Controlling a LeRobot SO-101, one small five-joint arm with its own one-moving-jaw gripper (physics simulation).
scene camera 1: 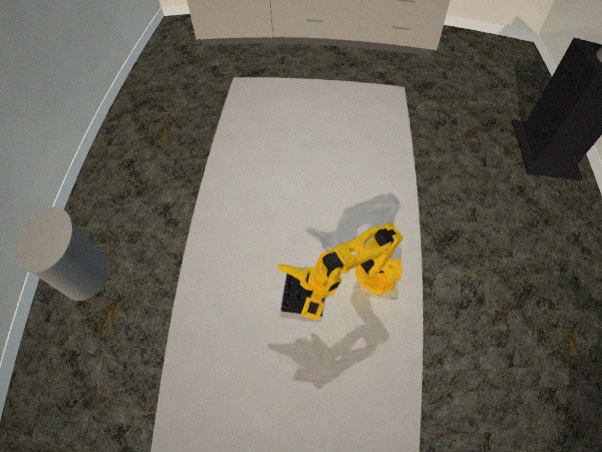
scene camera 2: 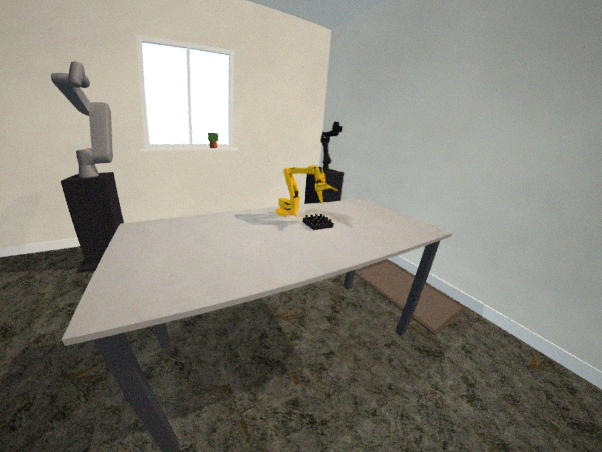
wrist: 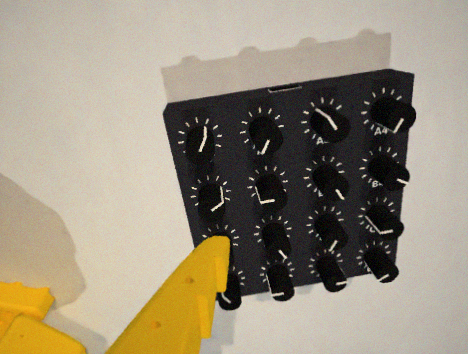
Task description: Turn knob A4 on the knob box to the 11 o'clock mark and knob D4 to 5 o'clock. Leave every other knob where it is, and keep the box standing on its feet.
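Places are measured from the arm's base along level axes (x ahead, y left, z up), in metres.
Pixels of known places: hand, tool point: (scene camera 2: 322, 203) (wrist: 228, 257); arm's base, link origin: (scene camera 1: 371, 275) (scene camera 2: 288, 214) (wrist: 33, 331).
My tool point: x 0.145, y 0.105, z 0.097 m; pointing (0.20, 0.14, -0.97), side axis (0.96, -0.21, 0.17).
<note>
Ahead of a thing's pixels: the offset from my tool point to its middle. Level surfaces: height alone.
The black knob box @[0.032 m ahead, 0.037 m right, 0.078 m down] (scene camera 1: 292, 298) (scene camera 2: 318, 222) (wrist: 295, 107) stands flat on the table, knobs up. In the wrist view, knob A4 @[0.074 m ahead, 0.001 m left, 0.066 m down] (wrist: 393, 114) is at the upper right; its white line points down and slightly left, roughly 7 o'clock. Knob D4 @[0.070 m ahead, 0.079 m right, 0.066 m down] (wrist: 381, 265) is at the lower right; its short line points to the lower left, its exact mark hard to read. My gripper (scene camera 1: 298, 273) (scene camera 2: 329, 195) is fully open and empty, above the box. In the wrist view its fixed jaw (wrist: 185, 295) covers part of the box's lower-left knobs; the moving jaw is out of the picture.
Several other knobs stand close around A4 and D4, including B4 @[0.073 m ahead, 0.026 m right, 0.066 m down] (wrist: 388, 170) and C4 @[0.071 m ahead, 0.052 m right, 0.066 m down] (wrist: 385, 222). The arm's base (scene camera 1: 382, 280) (scene camera 2: 287, 207) stands on the pale table @[0.097 m down] (scene camera 1: 280, 150) (scene camera 2: 215, 260) near one long edge. Grey and black arms stand on pedestals beyond the table.
</note>
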